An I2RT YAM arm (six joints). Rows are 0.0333 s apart.
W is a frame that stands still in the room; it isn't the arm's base.
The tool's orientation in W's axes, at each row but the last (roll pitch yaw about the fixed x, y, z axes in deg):
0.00, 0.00, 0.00
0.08, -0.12, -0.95
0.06, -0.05, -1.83
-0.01, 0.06, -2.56
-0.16, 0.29, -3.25
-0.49, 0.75, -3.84
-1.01, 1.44, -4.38
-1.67, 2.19, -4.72
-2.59, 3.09, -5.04
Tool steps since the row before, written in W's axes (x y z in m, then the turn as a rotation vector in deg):
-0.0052, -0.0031, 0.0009, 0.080, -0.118, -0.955
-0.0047, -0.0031, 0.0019, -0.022, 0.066, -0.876
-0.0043, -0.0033, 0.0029, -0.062, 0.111, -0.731
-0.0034, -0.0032, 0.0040, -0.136, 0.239, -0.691
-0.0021, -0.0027, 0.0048, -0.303, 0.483, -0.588
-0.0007, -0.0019, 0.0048, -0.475, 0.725, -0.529
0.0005, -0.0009, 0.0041, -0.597, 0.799, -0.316
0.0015, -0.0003, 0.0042, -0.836, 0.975, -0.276
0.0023, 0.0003, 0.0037, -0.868, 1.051, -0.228
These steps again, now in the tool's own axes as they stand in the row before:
-0.0052, -0.0031, 0.0009, 0.080, -0.118, -0.955
-0.0046, -0.0032, 0.0019, -0.025, 0.064, -0.876
-0.0042, -0.0034, 0.0029, -0.066, 0.108, -0.731
-0.0033, -0.0033, 0.0040, -0.146, 0.233, -0.691
-0.0020, -0.0028, 0.0048, -0.327, 0.467, -0.588
-0.0006, -0.0020, 0.0048, -0.516, 0.696, -0.530
0.0005, -0.0009, 0.0041, -0.648, 0.757, -0.319
0.0014, -0.0003, 0.0042, -0.902, 0.912, -0.284
0.0021, 0.0003, 0.0038, -0.943, 0.982, -0.235

